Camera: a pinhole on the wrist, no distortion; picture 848 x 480 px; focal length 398.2 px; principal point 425.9 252.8 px. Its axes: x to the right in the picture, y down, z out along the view. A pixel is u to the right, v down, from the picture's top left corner.
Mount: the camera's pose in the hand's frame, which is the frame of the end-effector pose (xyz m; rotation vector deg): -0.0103 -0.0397 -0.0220 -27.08 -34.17 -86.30
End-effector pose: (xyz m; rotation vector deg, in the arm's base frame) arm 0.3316 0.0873 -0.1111 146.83 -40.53 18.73
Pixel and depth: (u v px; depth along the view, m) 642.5 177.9 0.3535
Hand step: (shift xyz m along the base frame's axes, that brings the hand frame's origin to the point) -0.0696 -0.1586 -0.3430
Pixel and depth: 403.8 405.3 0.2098
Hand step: 0.0054 -0.1700 -0.0637
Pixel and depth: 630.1 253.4 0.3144
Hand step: -0.0156 -0.1673 -0.2799
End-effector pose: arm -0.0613 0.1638 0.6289 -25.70 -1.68 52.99
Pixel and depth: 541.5 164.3 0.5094
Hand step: -0.3230 0.1223 0.3782
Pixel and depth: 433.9 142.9 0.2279
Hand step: -0.1627 0.0367 0.1149
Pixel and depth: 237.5 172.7 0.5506
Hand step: -0.5299 0.2269 0.0395
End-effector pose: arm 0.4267 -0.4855 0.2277 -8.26 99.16 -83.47
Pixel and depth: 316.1 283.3 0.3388
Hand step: 0.2254 -0.0570 -0.2010
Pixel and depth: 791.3 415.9 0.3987
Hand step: 0.2451 -0.4865 0.0192
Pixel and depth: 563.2 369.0 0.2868
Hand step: 0.1710 -0.2104 -0.0725
